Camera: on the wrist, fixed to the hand. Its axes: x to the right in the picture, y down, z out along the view.
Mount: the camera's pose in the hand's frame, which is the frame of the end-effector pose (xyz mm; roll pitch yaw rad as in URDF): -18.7 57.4 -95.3 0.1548 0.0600 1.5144
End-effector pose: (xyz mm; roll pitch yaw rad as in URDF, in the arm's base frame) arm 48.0 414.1 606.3 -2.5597 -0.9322 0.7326
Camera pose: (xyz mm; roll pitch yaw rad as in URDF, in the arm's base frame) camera 78.1 306.2 619.9 -1.9758 0.2542 -0.3742
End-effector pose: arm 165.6 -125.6 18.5 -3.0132 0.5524 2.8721
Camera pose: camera 155.3 -51.0 102.5 2.7498 0.0876 1.3135
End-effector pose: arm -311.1 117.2 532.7 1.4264 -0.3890 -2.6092
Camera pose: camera -230.0 45.9 565.5 -0.8920 -1.1834 -0.0342
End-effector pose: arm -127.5 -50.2 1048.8 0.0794 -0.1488 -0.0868
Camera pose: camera -126.9 14.8 956.6 0.0107 -0.0274 1.4312
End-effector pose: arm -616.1 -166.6 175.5 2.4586 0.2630 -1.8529
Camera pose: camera -604.0 -181.1 286.7 2.9049 -0.6914 -3.1206
